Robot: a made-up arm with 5 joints. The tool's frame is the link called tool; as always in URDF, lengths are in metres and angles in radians. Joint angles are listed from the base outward. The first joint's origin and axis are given. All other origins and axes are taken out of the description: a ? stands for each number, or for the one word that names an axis. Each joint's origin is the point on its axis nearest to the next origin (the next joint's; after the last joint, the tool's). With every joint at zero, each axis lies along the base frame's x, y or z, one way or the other. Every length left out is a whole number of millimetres.
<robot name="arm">
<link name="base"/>
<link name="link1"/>
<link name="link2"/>
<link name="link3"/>
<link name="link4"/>
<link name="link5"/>
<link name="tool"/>
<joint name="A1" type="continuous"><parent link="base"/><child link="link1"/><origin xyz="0.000 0.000 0.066" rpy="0.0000 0.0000 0.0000"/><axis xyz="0 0 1"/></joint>
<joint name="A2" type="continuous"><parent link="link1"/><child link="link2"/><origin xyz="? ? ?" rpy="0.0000 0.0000 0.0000"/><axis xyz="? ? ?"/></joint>
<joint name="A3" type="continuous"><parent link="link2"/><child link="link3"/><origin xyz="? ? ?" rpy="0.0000 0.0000 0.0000"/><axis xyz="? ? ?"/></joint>
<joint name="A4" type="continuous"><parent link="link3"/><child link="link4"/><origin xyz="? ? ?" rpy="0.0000 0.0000 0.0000"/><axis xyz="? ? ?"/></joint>
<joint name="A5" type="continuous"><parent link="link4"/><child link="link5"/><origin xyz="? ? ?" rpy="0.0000 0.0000 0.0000"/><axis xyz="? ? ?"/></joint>
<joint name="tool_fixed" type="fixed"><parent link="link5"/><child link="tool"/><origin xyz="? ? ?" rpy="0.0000 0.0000 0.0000"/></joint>
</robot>
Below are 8 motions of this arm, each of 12 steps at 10 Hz.
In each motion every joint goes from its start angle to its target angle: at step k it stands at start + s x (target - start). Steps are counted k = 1, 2, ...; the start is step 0. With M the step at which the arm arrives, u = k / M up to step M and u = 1 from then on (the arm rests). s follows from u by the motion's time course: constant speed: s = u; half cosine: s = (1 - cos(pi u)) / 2; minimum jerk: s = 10 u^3 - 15 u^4 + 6 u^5.
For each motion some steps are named. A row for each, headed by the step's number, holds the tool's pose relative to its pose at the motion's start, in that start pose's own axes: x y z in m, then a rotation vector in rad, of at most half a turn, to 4 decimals.
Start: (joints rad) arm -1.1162 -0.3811 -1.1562 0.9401 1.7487
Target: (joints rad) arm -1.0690 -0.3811 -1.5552 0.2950 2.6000
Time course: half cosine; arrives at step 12
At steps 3, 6, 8, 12:
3: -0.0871 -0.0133 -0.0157 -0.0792 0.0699 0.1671
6: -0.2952 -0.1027 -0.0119 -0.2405 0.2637 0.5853
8: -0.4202 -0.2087 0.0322 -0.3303 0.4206 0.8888
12: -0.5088 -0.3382 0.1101 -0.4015 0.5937 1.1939

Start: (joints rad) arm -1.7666 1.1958 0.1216 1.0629 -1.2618
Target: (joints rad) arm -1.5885 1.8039 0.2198 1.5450 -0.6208
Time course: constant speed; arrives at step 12
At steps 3, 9, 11, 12:
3: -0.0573 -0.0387 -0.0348 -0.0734 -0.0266 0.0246
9: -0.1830 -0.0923 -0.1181 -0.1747 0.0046 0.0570
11: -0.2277 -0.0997 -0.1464 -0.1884 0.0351 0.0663
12: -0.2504 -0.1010 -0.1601 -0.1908 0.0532 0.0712

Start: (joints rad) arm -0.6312 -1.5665 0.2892 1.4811 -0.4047
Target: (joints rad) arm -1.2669 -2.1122 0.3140 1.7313 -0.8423
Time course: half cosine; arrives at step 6
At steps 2, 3, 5, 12:
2: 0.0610 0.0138 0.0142 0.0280 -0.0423 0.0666
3: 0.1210 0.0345 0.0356 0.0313 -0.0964 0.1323
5: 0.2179 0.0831 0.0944 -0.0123 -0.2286 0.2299
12: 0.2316 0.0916 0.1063 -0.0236 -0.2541 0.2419

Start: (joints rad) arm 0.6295 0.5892 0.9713 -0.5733 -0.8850
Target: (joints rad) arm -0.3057 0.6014 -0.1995 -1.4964 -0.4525
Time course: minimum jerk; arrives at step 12
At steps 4, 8, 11, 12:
4: -0.0465 0.0835 0.0293 0.0823 -0.0931 0.2072
8: -0.1357 0.2227 0.0329 0.3368 -0.2035 0.6817
11: -0.1347 0.2421 0.0166 0.4457 -0.2146 0.7855
12: -0.1344 0.2425 0.0161 0.4485 -0.2148 0.7876

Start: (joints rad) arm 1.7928 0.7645 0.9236 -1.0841 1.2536
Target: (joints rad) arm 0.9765 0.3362 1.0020 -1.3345 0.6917
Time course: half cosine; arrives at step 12
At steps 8, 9, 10, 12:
8: 0.2850 -0.1074 -0.1678 -0.0444 0.6271 -0.5260
9: 0.3034 -0.1258 -0.2092 -0.0822 0.7158 -0.5942
10: 0.3129 -0.1403 -0.2422 -0.1166 0.7834 -0.6449
12: 0.3179 -0.1528 -0.2704 -0.1492 0.8400 -0.6865

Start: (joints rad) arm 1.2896 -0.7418 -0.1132 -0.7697 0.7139
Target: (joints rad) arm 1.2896 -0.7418 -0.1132 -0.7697 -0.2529
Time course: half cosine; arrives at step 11
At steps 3, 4, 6, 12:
3: 0.0623 -0.0169 0.0000 0.0000 0.0000 -0.1668
4: 0.1035 -0.0346 0.0000 0.0000 0.0000 -0.2826
6: 0.1895 -0.0933 0.0000 0.0000 0.0000 -0.5522
12: 0.2833 -0.2222 0.0000 0.0000 0.0000 -0.9668

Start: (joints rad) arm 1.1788 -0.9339 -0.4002 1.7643 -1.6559
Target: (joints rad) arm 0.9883 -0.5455 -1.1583 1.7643 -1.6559
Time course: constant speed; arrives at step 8
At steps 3, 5, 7, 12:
3: 0.1130 -0.0999 0.0859 -0.0114 -0.2050 -0.1958
5: 0.1654 -0.1813 0.1486 -0.0464 -0.3393 -0.3181
7: 0.1984 -0.2667 0.2153 -0.1023 -0.4715 -0.4302
12: 0.2078 -0.3088 0.2501 -0.1377 -0.5367 -0.4813

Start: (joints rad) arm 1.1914 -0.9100 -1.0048 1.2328 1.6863
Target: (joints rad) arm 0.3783 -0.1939 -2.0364 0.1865 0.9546
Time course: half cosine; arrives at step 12
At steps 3, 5, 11, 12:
3: 0.0627 0.0091 0.0111 -0.0956 0.1249 -0.1955
5: 0.1352 0.0012 0.0372 -0.2241 0.2873 -0.4384
11: 0.2184 -0.0948 0.1720 -0.5050 0.4247 -0.7931
12: 0.2193 -0.0987 0.1764 -0.5121 0.4197 -0.7988

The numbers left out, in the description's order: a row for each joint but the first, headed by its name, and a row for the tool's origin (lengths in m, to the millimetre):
A2: xyz 0.052 0.199 0.000, axis -1 0 0
A3: xyz 0.000 -0.088 0.266, axis 0 0 -1
A4: xyz -0.227 -0.263 0.000, axis 0 1 0
A5: xyz 0.029 0.000 -0.116, axis 0 0 1
tool: xyz 0.070 0.381 0.000

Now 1 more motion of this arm.
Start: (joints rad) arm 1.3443 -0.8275 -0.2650 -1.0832 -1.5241
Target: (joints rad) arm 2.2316 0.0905 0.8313 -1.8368 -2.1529
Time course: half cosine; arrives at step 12
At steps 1, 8, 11, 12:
1: -0.0033 0.0062 0.0035 -0.0023 -0.0130 -0.0036
8: -0.3992 0.1824 0.2704 0.3772 -0.2512 0.1775
11: -0.5228 0.1227 0.4158 0.6340 -0.1049 0.2659
12: -0.5289 0.1158 0.4275 0.6537 -0.0897 0.2710

